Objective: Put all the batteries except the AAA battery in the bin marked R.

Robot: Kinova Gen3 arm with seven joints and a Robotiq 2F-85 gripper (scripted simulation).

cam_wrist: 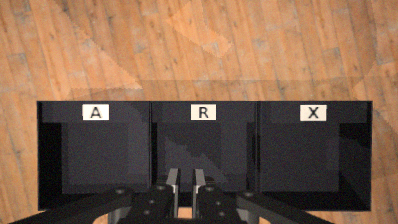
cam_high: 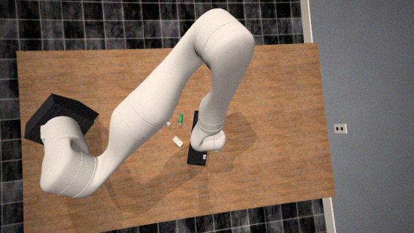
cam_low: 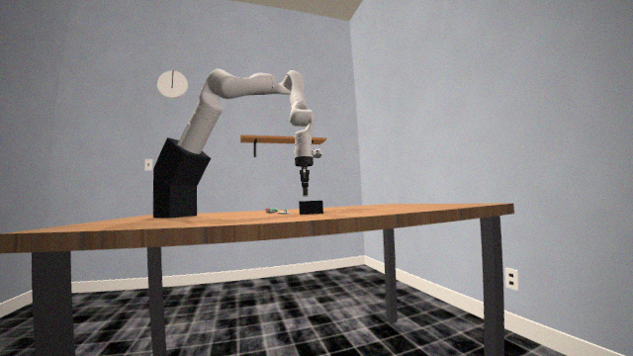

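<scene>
My hand is 6 cm above the black bin, 2 cm to the left of it and 1 cm short of it. The rest, counted from my hand: tiny white thing 11 cm behind, 10 cm to the left, 8 cm below; then red battery 15 cm to the left, 9 cm behind, 8 cm below; then flat white item 10 cm behind, 8 cm below, 1 cm to the left.
</scene>
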